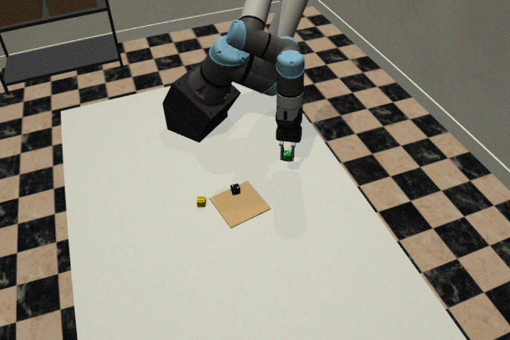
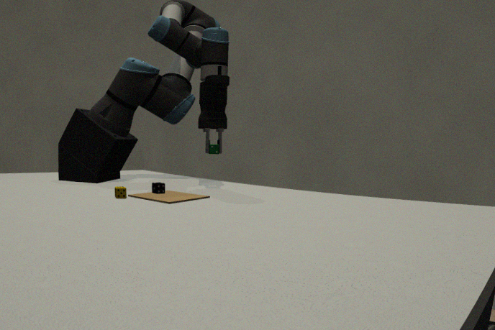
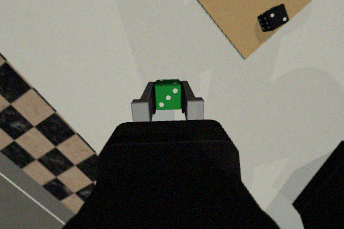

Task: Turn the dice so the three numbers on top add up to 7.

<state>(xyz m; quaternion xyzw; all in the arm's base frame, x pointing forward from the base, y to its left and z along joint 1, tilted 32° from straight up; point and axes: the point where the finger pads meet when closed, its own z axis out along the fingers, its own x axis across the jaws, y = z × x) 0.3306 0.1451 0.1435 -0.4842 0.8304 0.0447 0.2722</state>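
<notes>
Right now my hand is 60 mm short of the tan mat, 170 mm to the left of it and 120 mm above it. The rest, counted from my hand: yellow die: 30 mm ahead, 280 mm to the right, 110 mm below; black die: 10 mm ahead, 170 mm to the right, 100 mm below; green die: 10 mm below.
</notes>
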